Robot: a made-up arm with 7 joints.
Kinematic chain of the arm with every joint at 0, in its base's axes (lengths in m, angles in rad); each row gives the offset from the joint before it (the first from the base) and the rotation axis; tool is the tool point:
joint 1: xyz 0 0 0 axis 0 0.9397 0.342
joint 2: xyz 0 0 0 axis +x
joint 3: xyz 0 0 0 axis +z
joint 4: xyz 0.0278 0 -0.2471 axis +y
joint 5: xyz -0.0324 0 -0.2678 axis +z
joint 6: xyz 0 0 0 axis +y
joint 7: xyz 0 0 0 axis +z
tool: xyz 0 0 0
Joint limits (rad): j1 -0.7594..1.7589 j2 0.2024..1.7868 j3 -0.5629..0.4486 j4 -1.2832..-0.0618 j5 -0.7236..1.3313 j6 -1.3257..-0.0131 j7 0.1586..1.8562
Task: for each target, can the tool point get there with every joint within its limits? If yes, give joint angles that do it. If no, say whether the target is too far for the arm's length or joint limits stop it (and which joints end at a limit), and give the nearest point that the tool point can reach.
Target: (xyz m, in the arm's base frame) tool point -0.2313 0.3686 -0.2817
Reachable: yes | joints 0.6485 0.8564 -0.0115 -0.2091 -0.4811 -1.1372 0.3098
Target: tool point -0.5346 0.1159 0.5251
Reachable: no: too far | nearest point -0.4605 0.1810 0.1482 | short by 0.390 m
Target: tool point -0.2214 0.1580 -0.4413
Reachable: yes | joints 0.5514 0.3961 -0.4384 -0.2510 0.4409 -1.0264 1.4167
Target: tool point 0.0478 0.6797 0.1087
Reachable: no: too far | nearest point 0.0359 0.5107 0.0817 | short by 0.172 m
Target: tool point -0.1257 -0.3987 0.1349
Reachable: no: joint limits stop it (at a limit: joint 1, joint 2, joint 3, joint 4) | nearest point -0.5028 -0.1061 0.0523 | short by 0.484 m
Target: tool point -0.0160 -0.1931 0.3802
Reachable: no: joint limits stop it (at a limit: joint 1, joint 2, joint 3, joint 4) | nearest point 0.1308 0.2686 0.3347 | short by 0.487 m
